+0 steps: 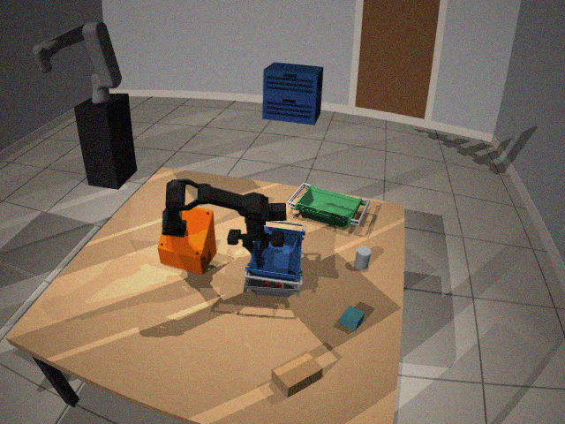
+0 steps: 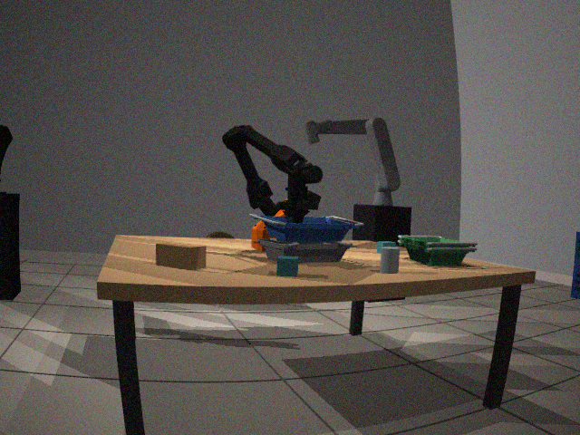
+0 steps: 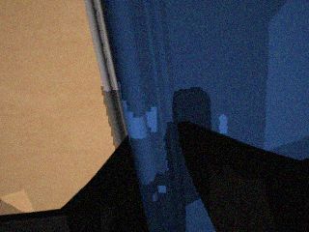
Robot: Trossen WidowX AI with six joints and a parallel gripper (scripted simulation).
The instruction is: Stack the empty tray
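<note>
The blue tray lies 70 mm ahead of my gripper tip, 30 mm above it and 10 mm to the left of it. Also, from my gripper tip: tan box 420 mm to the right, 220 mm ahead, 60 mm below; then grey cylinder 370 mm ahead, 140 mm to the left, 50 mm below.
</note>
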